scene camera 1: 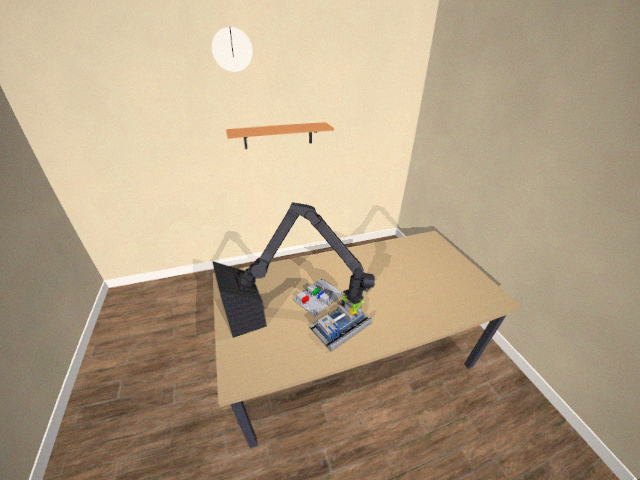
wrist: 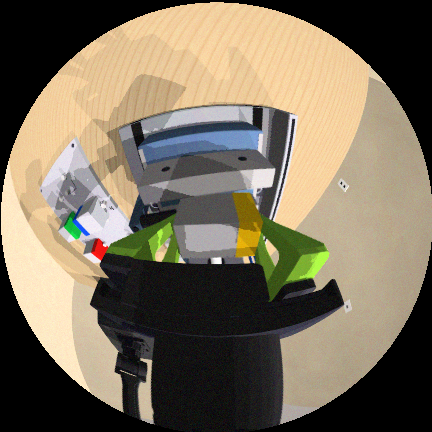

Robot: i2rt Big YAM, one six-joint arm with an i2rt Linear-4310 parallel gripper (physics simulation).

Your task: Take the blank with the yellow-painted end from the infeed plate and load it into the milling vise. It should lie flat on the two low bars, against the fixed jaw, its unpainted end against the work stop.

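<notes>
The grey blank with the yellow-painted end point(wrist: 216, 225) is held between the green fingers of my gripper point(wrist: 216, 217) point(scene camera 1: 353, 308), its yellow end toward the right finger in the wrist view. The gripper is shut on it, over the end of the milling vise point(scene camera 1: 330, 347) point(wrist: 207, 175) nearer the arm's wrist. In the wrist view the blank is beside the grey jaw block with two holes. The low bars under the blank and the work stop are hidden or too small to tell. The infeed plate point(scene camera 1: 316, 310) point(wrist: 52, 186) lies beside the vise.
On the infeed plate stand a blank with a red end point(scene camera 1: 305, 299) point(wrist: 99, 249), one with a green end point(scene camera 1: 315, 291) point(wrist: 73, 226) and one with a blue end point(scene camera 1: 323, 296) point(wrist: 93, 215). The vise and plate stand on the wooden table point(scene camera 1: 423, 279). The arm's black base board point(scene camera 1: 240, 304) is at the left.
</notes>
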